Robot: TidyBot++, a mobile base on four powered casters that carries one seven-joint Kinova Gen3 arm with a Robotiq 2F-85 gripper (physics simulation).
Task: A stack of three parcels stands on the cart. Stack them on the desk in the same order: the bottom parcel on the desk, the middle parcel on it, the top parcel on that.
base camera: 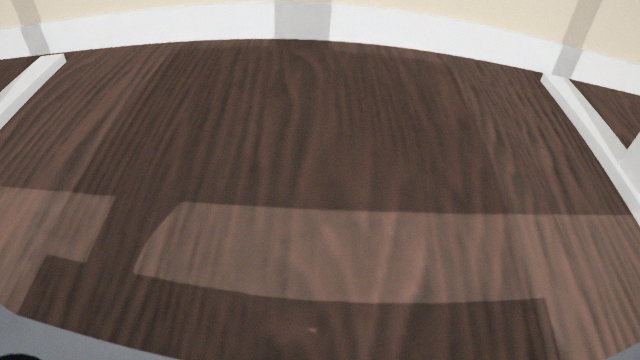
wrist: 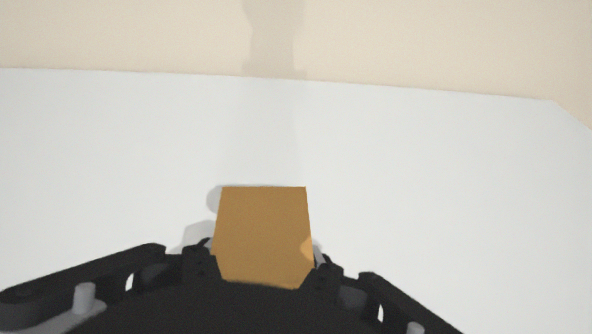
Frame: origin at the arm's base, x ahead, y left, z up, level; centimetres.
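Seen in the pictures: gripper, fingertip midpoint: [wrist: 265, 253].
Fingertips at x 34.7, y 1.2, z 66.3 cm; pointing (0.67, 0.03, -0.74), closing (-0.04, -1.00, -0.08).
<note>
A point is followed by its place in that frame.
An orange-brown parcel [wrist: 263, 232] {x 33.9, y 1.1, z 70.6 cm} is between the fingers of my gripper [wrist: 265, 253] {x 34.7, y 1.2, z 66.3 cm} at the lower middle of the wrist view. My gripper is shut on it, one finger on each side. The parcel is over the white desk top [wrist: 425, 175] {x 53.7, y -21.6, z 55.4 cm}, and shadows of the parcel and fingers lie close beside it at the left. I cannot tell whether the parcel touches the desk top. The cart and the other two parcels do not show in either view.
The desk's far edge runs along a beige wall [wrist: 425, 40] {x 86.9, y -29.1, z 65.4 cm}, with a corner at the upper right. In the base camera view, white desk legs [base camera: 30, 85] stand left and right on the dark wood floor [base camera: 320, 150] {x 48.0, y 0.4, z -39.6 cm}, and a white baseboard [base camera: 400, 25] {x 85.0, y -14.5, z -34.1 cm} runs behind.
</note>
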